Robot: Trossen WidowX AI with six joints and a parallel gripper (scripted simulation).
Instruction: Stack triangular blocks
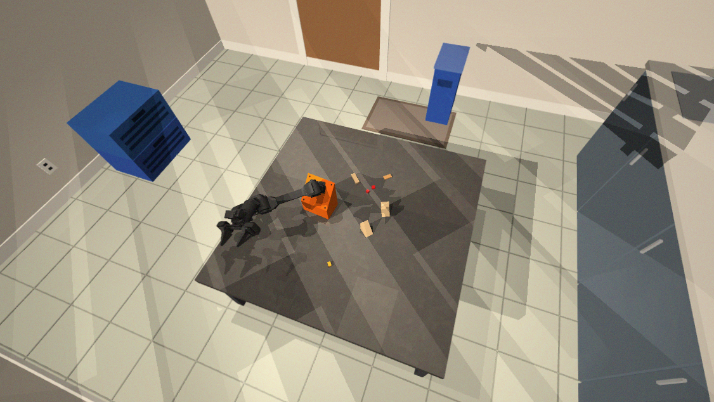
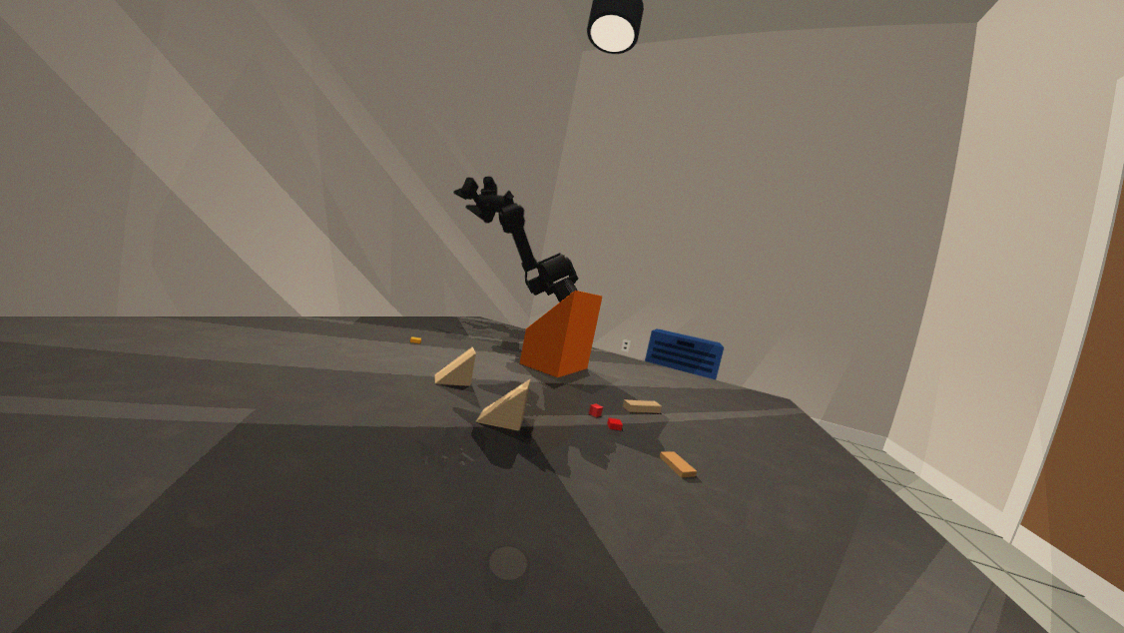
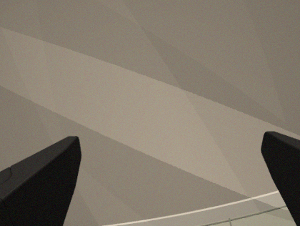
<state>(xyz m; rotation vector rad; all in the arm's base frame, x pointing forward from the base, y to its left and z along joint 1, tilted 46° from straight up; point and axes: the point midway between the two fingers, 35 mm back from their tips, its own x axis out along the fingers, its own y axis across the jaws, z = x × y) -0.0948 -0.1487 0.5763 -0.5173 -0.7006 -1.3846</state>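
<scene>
Right now the tan triangular block is 60 cm to the left of my gripper tip, 50 cm ahead of it and 44 cm below it.
</scene>
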